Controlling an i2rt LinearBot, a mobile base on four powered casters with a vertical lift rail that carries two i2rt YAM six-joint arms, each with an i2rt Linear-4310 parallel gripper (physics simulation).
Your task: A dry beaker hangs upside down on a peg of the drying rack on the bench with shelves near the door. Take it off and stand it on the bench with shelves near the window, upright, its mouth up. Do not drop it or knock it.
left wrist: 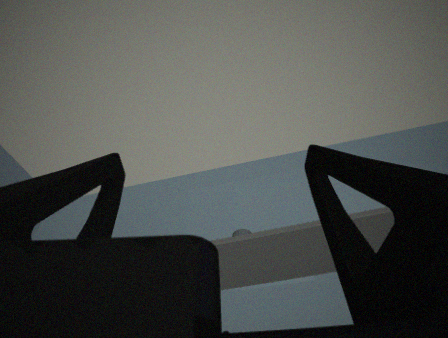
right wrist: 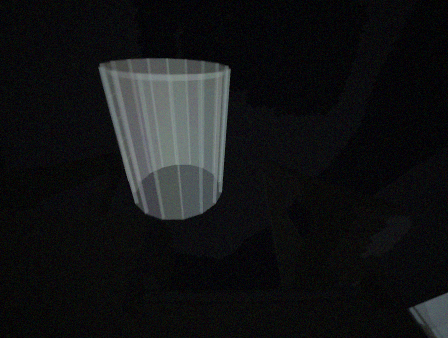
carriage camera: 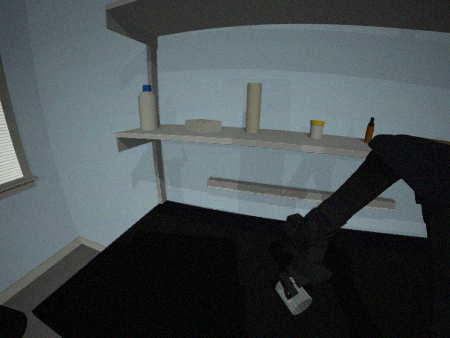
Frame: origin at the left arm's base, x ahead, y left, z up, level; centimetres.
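Seen in the pictures: left gripper, fingertip midpoint: [left wrist: 214, 159]; right gripper, fingertip midpoint: [right wrist: 193, 165] [carriage camera: 300, 291].
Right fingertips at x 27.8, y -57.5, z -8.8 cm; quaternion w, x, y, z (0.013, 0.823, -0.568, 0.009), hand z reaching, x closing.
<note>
Offsets run from my right fingertips to a thing's middle. "spot": to the spot under its first point. Level surfaces: height alone.
The clear beaker {dx +0.5, dy +1.7, dz -1.9 cm} [carriage camera: 299, 304] [right wrist: 170, 130] is at the dark bench {dz -5.4 cm} [carriage camera: 185, 280], below my right arm. It leans far over in the carriage view and looks to lie on its side; the right wrist view shows its mouth toward the top and its base lower. The darkness hides its contact with the bench. My right gripper [carriage camera: 294, 286] is open, with a finger overlapping the beaker in the carriage view; whether they touch is unclear. My left gripper [left wrist: 214, 159] is open and empty, facing the wall, and does not show clearly in the carriage view. The drying rack does not show.
A window {spot: dx +60.9, dy +180.4, dz +25.1 cm} [carriage camera: 11, 150] is at the left. Above the bench, a shelf {dz +40.3 cm} [carriage camera: 240, 138] holds a blue-capped bottle {spot: dx +36.2, dy +55.1, dz +47.8 cm} [carriage camera: 147, 111], a low box {spot: dx +28.6, dy +31.7, dz +42.8 cm} [carriage camera: 203, 126], a tall cylinder {spot: dx +33.4, dy +14.6, dz +49.5 cm} [carriage camera: 253, 107], a yellow-lidded jar {spot: dx +28.0, dy -7.3, dz +43.2 cm} [carriage camera: 316, 130] and an amber bottle {spot: dx +25.7, dy -26.9, dz +43.9 cm} [carriage camera: 369, 133]. A wall strip [carriage camera: 270, 189] [left wrist: 280, 255] runs below.
</note>
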